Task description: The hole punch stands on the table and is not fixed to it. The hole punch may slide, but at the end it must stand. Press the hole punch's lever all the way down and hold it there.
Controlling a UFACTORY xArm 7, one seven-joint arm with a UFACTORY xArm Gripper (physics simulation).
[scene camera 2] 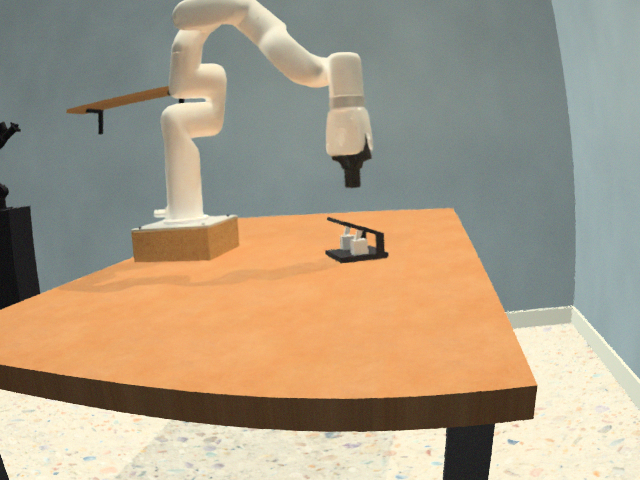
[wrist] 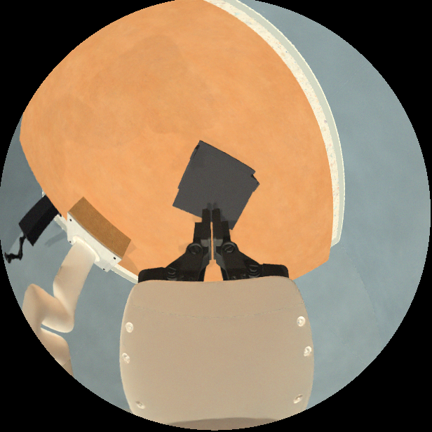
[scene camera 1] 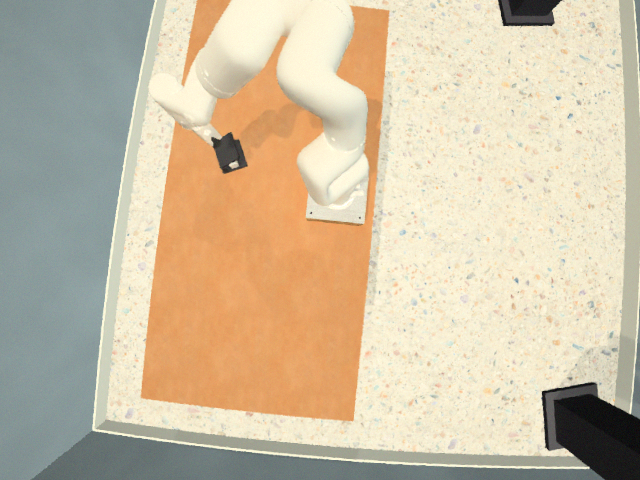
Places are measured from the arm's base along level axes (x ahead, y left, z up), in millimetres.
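Pixels of known places: gripper, fingertip midpoint: (scene camera 2: 353,187) (scene camera 1: 216,144); arm's base, origin of the base link: (scene camera 2: 186,221).
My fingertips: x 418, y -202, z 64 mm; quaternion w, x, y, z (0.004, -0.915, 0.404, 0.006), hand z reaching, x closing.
Ahead of a thing's pixels: the offset from my fingertips to its top centre. "spot": to the spot under its first point. Level surfaces: height alone.
The black hole punch {dz -62, dx -3, dy -14 mm} (scene camera 1: 238,156) (scene camera 2: 383,244) stands upright on the orange table {dz -147 mm} (scene camera 1: 248,320) (scene camera 2: 268,330) (wrist: 115,100). Its lever {spot: dz -74, dx -7, dy -71 mm} (scene camera 2: 354,225) (wrist: 217,175) is up, sloping from the hinge post on the right to a higher free end on the left in scene camera 2. Two pale punch blocks {spot: dz -116, dx -1, dy -67 mm} (scene camera 2: 358,245) sit under it. My gripper (scene camera 2: 352,186) (wrist: 211,219) is shut and empty, pointing down above the lever with a visible gap. In the wrist view the fingertips overlap the lever plate's near edge, and the plate hides most of the base. In scene camera 1 the dark fingers blend with the punch.
My arm's base block (scene camera 1: 336,214) (scene camera 2: 172,245) (wrist: 100,225) stands on the table, left of the punch in scene camera 2. A wall shelf (scene camera 2: 121,99) is behind the arm. A black pedestal (scene camera 2: 18,248) stands beyond the table's left side.
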